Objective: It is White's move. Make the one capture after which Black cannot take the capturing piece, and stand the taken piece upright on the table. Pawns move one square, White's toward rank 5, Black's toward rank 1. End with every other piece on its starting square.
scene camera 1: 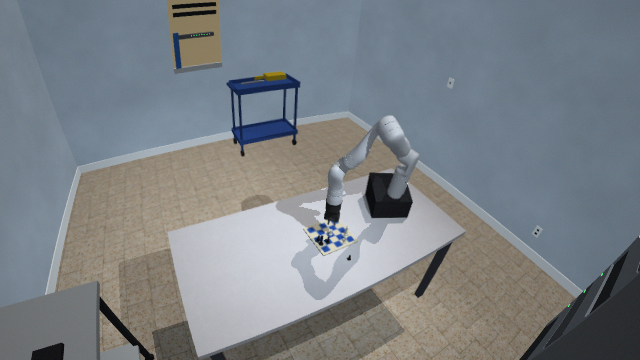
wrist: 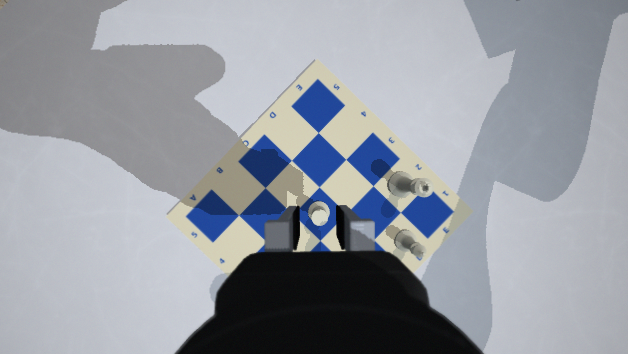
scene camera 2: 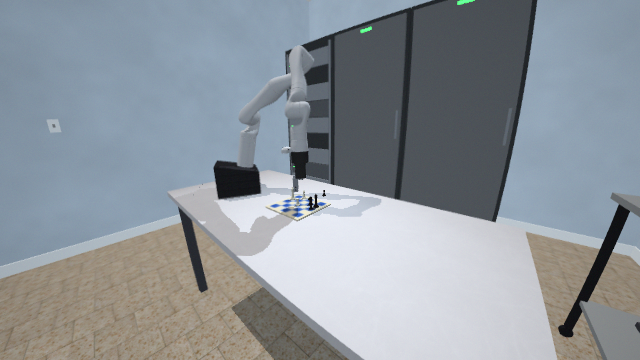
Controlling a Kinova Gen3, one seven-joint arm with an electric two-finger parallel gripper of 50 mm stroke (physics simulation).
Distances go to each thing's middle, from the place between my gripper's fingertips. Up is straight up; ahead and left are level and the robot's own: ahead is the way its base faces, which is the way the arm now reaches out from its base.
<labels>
My gripper is now 10 mm to the right of the blue-and-cream chessboard (scene camera 1: 336,243) and 80 mm above it.
</labels>
